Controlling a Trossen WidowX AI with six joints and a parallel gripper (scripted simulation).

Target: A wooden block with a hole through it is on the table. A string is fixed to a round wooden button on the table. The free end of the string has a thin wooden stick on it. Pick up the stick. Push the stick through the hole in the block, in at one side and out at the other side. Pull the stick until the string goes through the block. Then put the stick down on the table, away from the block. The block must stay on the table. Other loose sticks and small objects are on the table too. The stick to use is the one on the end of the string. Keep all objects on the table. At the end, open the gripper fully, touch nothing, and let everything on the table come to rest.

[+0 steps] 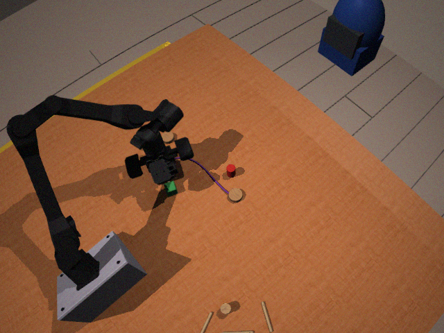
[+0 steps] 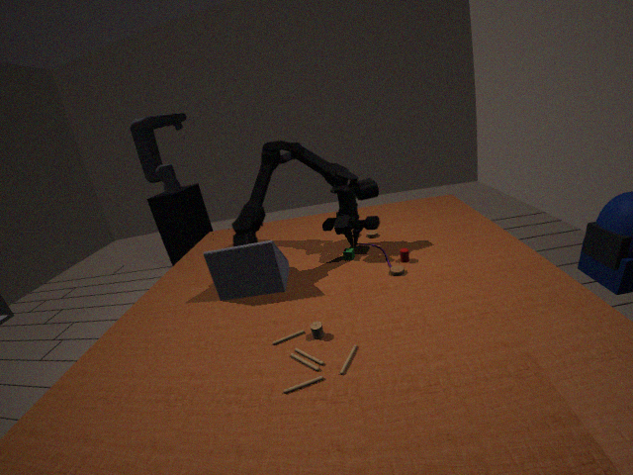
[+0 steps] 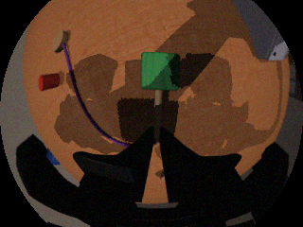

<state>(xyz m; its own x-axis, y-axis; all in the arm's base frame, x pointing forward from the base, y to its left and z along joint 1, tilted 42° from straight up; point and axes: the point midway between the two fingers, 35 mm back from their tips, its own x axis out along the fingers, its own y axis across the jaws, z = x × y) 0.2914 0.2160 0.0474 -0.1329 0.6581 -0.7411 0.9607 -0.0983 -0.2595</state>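
Right now the thin wooden stick is 10 mm to the right of my gripper tip. Round my gripper tip: red cylinder: 160 mm ahead, 120 mm to the right, 10 mm above; green block: 20 mm behind, 60 mm to the right; round wooden button: 130 mm ahead, 180 mm to the right, 10 mm below.
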